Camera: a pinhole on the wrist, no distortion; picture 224 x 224 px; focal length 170.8 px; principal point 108.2 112.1 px. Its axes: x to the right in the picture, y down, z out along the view. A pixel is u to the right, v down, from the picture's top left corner.
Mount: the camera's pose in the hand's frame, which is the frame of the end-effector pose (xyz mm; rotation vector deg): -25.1 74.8 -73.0 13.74 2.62 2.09
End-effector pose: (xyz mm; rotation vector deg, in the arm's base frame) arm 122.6 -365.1 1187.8 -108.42 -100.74 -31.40
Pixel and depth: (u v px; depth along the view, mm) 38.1 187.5 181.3
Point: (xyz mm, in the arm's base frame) 215.5 -368.3 1023.6
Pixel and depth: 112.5 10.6 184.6
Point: 43.8 -319.9 1125.9
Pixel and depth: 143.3 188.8 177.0
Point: 230.5 -286.0 1096.3
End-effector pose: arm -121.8 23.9 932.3 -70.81 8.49 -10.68
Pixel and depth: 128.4 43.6 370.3
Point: -37.7 195.4 1159.0
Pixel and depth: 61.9 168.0 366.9
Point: -155.6 371.2 940.2
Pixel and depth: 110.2 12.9 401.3
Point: -74.8 184.9 1249.3
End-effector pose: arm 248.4 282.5 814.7 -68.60 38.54 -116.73
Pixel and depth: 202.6 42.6 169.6
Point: 275.8 233.8 909.6
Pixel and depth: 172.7 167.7 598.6
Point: 692.3 -24.4 1085.9
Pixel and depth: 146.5 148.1 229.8
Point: 397.5 195.1 856.0
